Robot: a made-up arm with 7 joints. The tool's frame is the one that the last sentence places. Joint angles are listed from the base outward.
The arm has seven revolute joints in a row. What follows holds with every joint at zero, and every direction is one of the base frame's.
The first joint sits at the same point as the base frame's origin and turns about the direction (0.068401, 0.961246, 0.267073).
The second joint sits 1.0 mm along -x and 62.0 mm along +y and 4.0 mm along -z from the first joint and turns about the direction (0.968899, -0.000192, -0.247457).
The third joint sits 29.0 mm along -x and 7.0 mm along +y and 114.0 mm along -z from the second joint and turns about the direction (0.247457, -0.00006, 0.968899).
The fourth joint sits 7.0 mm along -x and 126.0 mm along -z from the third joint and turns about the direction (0.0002, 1, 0.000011).
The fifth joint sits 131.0 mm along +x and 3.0 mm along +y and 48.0 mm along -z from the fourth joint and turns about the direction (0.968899, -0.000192, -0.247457).
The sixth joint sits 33.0 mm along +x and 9.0 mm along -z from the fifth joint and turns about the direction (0.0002, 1, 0.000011).
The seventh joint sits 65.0 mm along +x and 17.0 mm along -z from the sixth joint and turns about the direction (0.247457, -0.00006, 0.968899).
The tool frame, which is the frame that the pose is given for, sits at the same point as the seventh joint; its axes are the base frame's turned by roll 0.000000, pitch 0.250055 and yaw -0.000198 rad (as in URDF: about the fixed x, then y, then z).
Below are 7 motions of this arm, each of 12 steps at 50 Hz.
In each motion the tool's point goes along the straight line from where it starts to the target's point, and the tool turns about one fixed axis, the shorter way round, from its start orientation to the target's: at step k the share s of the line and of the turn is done. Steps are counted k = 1, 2, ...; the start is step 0. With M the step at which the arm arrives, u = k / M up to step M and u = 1 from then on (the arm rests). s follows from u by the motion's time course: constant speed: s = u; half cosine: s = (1 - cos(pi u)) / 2; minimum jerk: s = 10 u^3 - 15 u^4 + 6 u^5.
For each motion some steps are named. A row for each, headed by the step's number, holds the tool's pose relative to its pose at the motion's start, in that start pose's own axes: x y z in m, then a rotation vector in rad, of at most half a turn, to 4 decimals.
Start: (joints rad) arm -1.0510 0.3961 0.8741 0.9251 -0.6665 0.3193 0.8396
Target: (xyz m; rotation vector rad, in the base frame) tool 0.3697 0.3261 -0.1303 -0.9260 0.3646 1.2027
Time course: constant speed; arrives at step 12
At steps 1, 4, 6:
1: -0.0013 0.0022 0.0081 -0.0037 -0.0129 -0.0036
4: -0.0052 0.0089 0.0323 -0.0150 -0.0515 -0.0143
6: -0.0078 0.0133 0.0485 -0.0224 -0.0773 -0.0215

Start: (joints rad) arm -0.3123 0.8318 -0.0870 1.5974 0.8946 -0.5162 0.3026
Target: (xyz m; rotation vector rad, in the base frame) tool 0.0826 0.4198 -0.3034 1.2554 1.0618 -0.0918
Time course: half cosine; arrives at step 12
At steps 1, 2, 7, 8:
1: -0.0001 0.0006 -0.0004 -0.0035 0.0009 0.0004
2: -0.0005 0.0024 -0.0018 -0.0139 0.0036 0.0016
7: -0.0047 0.0222 -0.0165 -0.1307 0.0343 0.0152
8: -0.0056 0.0265 -0.0197 -0.1557 0.0409 0.0181

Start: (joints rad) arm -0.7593 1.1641 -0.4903 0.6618 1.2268 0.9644 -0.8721
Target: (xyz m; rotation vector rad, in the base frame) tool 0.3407 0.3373 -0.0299 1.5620 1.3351 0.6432
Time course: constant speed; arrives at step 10
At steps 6, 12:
6: -0.0150 0.0268 -0.0037 -0.1223 -0.1053 -0.0037
12: -0.0250 0.0447 -0.0062 -0.2039 -0.1755 -0.0062

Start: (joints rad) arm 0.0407 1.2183 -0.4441 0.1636 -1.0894 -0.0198 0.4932
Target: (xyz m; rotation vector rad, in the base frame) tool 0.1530 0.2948 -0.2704 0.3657 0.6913 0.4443
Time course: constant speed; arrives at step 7
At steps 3, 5, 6, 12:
3: -0.0032 -0.0048 -0.0064 0.0094 0.0024 0.0125
5: -0.0054 -0.0081 -0.0107 0.0157 0.0040 0.0209
6: -0.0065 -0.0097 -0.0128 0.0188 0.0048 0.0251
12: -0.0076 -0.0113 -0.0150 0.0220 0.0056 0.0293

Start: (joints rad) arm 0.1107 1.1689 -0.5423 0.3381 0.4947 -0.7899 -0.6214
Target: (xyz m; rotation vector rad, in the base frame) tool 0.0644 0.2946 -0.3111 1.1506 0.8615 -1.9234
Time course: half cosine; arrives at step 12
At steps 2, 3, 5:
2: 0.0011 -0.0021 -0.0005 -0.0009 0.0055 -0.0143
3: 0.0025 -0.0047 -0.0011 -0.0019 0.0120 -0.0313
5: 0.0063 -0.0118 -0.0029 -0.0049 0.0304 -0.0792

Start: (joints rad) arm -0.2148 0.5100 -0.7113 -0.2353 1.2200 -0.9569 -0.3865
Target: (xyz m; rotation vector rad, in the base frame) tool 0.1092 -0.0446 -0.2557 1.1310 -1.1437 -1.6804
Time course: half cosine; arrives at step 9
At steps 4, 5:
4: 0.0124 0.0078 0.0067 -0.0226 -0.0391 0.0855
5: 0.0177 0.0111 0.0095 -0.0321 -0.0555 0.1214

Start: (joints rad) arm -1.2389 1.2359 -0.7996 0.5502 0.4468 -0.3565 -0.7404
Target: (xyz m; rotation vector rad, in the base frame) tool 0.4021 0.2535 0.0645 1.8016 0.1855 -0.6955
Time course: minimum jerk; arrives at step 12
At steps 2, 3, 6, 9, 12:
2: -0.0016 0.0013 -0.0011 -0.0029 -0.0030 0.0072
3: -0.0047 0.0039 -0.0031 -0.0083 -0.0087 0.0210
6: -0.0229 0.0187 -0.0150 -0.0402 -0.0422 0.1015
9: -0.0411 0.0336 -0.0269 -0.0720 -0.0757 0.1819
12: -0.0458 0.0375 -0.0300 -0.0804 -0.0845 0.2030

